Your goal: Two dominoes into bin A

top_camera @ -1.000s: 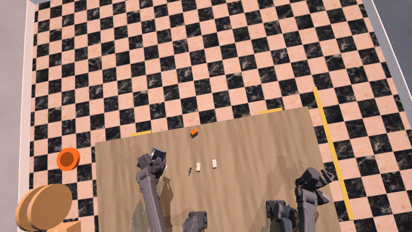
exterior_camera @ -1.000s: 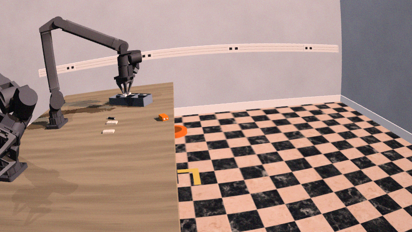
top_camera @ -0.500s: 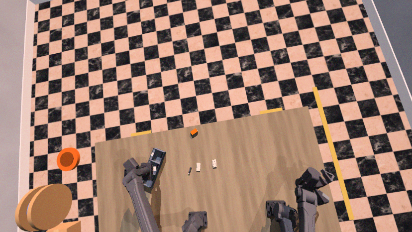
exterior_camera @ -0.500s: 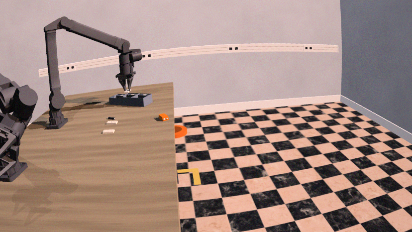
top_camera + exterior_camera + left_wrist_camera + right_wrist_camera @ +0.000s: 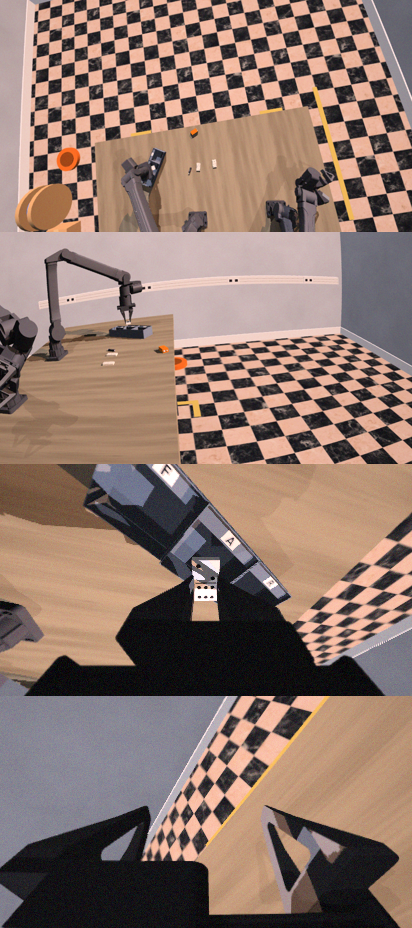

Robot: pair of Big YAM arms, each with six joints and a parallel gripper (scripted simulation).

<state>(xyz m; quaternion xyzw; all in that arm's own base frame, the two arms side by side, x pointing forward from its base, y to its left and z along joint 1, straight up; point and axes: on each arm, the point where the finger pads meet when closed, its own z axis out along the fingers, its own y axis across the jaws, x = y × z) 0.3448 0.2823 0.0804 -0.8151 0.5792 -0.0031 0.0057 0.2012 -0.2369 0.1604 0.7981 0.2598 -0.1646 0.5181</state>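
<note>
My left hand is 1 cm to the right of the bin row and 6 cm above it.
</note>
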